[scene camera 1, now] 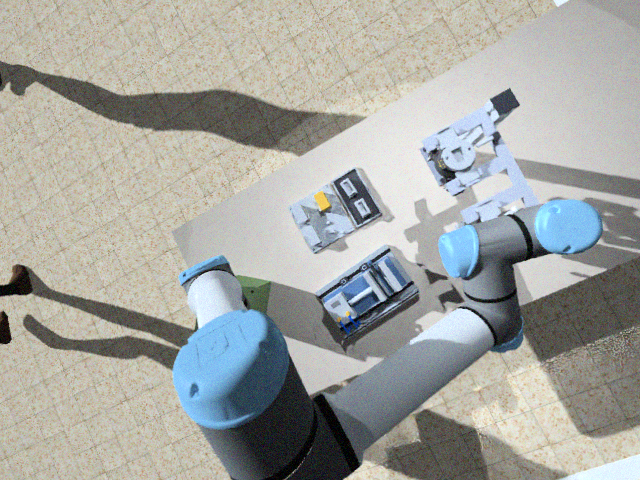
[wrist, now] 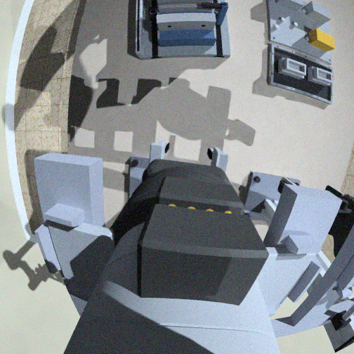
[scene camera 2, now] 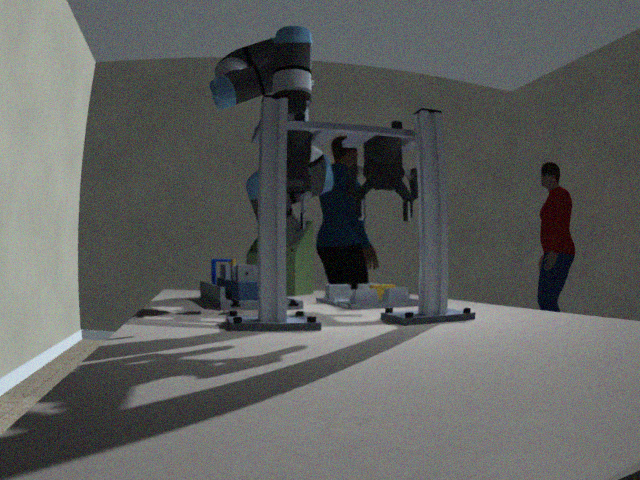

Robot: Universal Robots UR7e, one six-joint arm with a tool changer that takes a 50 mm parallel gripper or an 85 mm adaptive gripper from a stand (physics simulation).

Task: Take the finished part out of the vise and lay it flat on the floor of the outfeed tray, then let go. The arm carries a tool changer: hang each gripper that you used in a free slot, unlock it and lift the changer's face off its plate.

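Note:
The vise [scene camera 1: 405, 272] [scene camera 2: 240, 290] [wrist: 186, 38] stands on the table, with blue body parts and grey jaws; I cannot make out a separate part in its jaws. A dark-floored tray [scene camera 1: 364, 188] [wrist: 300, 86], which looks like the outfeed tray, holds two grey hollow pieces. My gripper [scene camera 2: 297, 206] [wrist: 189, 152], the narrow parallel one, is at a slot of the grey stand [scene camera 1: 516, 175] [scene camera 2: 428, 206], between its slot arms. Its fingers are apart and empty, high above the table. Whether the changer is locked to its plate cannot be seen. In scene camera 1 the arm hides this gripper.
The adaptive gripper [scene camera 2: 384, 211] hangs in the other slot. A grey fixture plate [wrist: 280, 43] with raised blocks and a yellow block [scene camera 1: 322, 200] [scene camera 2: 382, 291] [wrist: 321, 40] adjoins the tray. A green block [scene camera 1: 256, 291] [scene camera 2: 302, 268] stands beyond the vise. Two people stand in the background.

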